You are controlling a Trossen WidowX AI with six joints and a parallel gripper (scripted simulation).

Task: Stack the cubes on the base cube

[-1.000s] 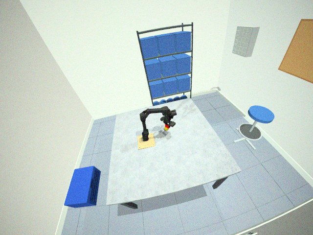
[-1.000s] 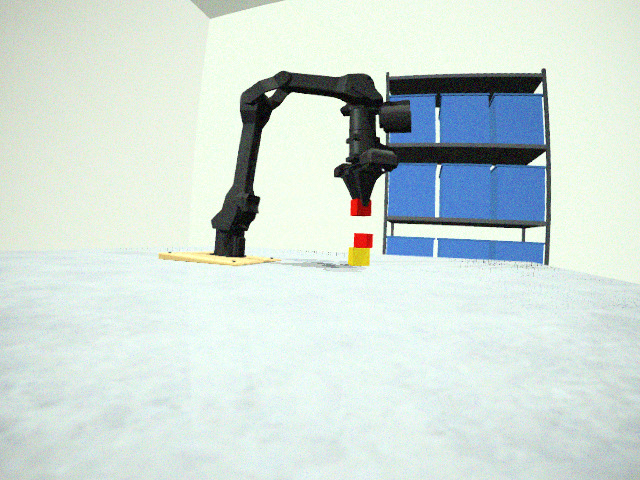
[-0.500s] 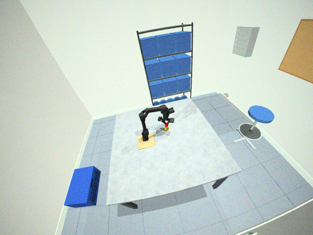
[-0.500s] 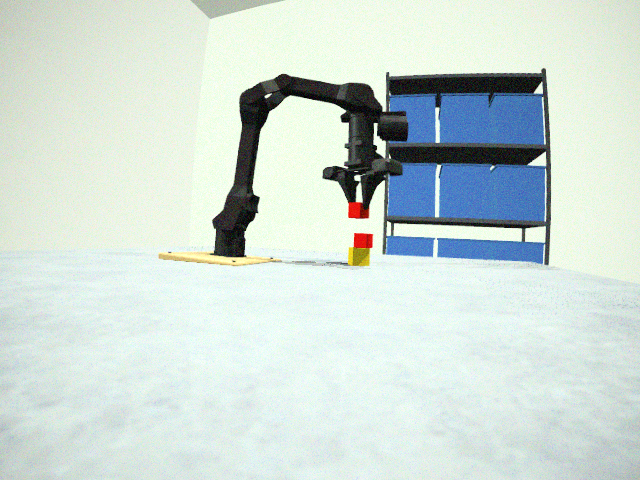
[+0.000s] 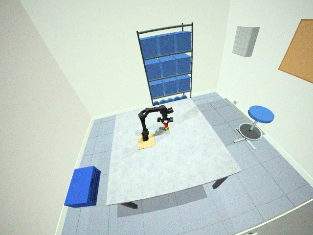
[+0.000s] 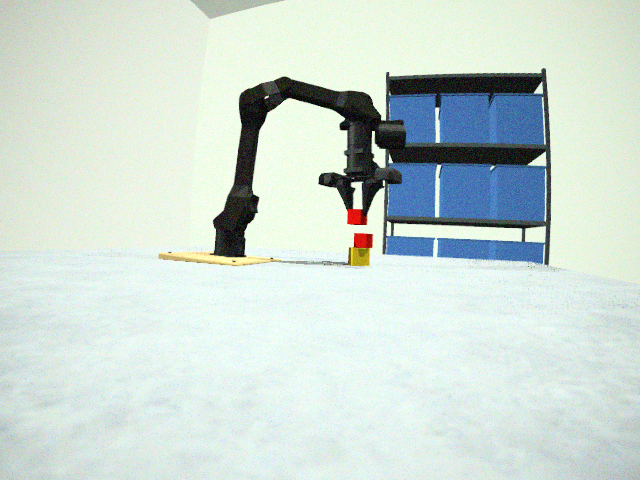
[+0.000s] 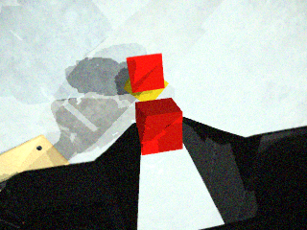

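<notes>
Right now the yellow base cube is 90 mm below my gripper tip and 20 mm to the left of it.
</notes>
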